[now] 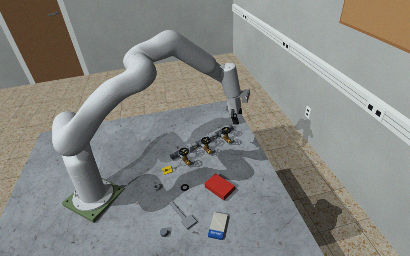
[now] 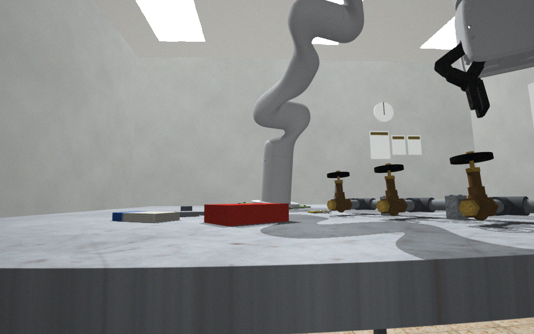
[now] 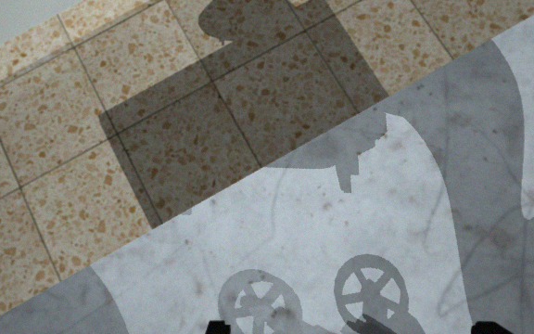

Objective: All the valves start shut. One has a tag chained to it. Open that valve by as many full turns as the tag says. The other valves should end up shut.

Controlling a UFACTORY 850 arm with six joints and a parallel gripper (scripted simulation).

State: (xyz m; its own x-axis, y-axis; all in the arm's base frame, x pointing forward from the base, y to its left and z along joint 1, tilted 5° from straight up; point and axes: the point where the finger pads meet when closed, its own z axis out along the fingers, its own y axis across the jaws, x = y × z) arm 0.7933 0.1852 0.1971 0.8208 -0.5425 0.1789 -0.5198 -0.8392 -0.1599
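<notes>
The yellow tag is 420 mm behind my hand, 150 mm below it and 130 mm to the right of it. The rest, counted from my hand: black washer (370 mm behind, 270 mm to the right, 150 mm below); red block (320 mm to the right, 210 mm behind, 140 mm below); grey nut (500 mm behind, 230 mm to the right, 140 mm below).
</notes>
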